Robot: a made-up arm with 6 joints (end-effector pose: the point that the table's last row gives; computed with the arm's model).
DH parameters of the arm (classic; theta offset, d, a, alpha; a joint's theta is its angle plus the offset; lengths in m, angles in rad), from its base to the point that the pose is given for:
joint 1: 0 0.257 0 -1.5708
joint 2: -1.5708 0 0.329 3.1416
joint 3: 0 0 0 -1.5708
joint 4: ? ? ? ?
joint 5: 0 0.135 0 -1.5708
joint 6: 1.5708 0 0 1.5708
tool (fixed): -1.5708 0 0 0
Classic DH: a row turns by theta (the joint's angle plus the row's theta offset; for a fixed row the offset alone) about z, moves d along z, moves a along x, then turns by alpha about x.
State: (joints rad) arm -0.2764 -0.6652 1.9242 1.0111 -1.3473 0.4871
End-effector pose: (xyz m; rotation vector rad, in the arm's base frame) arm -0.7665 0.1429 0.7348 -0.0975 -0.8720 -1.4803
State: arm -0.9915 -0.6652 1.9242 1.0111 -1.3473 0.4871
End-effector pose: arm -0.4850 0.6105 0.7348 -0.4455 -0.8794 -2.1402
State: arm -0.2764 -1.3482 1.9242 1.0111 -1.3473 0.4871
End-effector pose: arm -0.8891 0.1777 0.1376 0.2677 -1.5365 -1.4430
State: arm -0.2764 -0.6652 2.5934 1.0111 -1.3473 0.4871
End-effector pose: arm -0.7782 0.1462 0.3318 0.2599 -1.5232 -1.4451
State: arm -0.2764 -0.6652 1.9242 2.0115 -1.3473 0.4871
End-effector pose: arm -0.7352 0.2684 0.7282 0.4962 -0.3641 -2.2754
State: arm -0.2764 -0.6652 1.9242 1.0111 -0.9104 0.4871
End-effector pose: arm -0.7665 0.1429 0.7348 -0.3096 -1.2212 -1.6821
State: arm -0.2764 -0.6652 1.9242 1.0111 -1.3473 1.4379
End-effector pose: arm -0.7665 0.1429 0.7348 -0.7935 -0.1015 -1.7811
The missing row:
joint 4: 0 -0.603 0 1.5708
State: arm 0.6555 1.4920 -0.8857 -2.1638 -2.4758 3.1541
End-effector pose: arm -0.1926 -0.0529 -0.0534 0.7577 0.1528 1.2640
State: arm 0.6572 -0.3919 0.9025 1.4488 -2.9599 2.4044
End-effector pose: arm -0.0612 -0.0680 1.1777 -1.4288 1.4681 1.1780
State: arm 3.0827 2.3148 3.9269 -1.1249 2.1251 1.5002
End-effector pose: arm -0.3348 0.0781 0.6417 1.1684 1.2054 0.3419
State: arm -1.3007 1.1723 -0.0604 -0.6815 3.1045 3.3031
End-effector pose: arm 0.0118 -0.4356 -0.2124 0.5213 -1.3652 1.0157
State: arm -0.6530 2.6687 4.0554 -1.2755 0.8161 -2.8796
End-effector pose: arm 0.2837 -0.2665 0.5333 -1.1809 0.1921 -2.3336
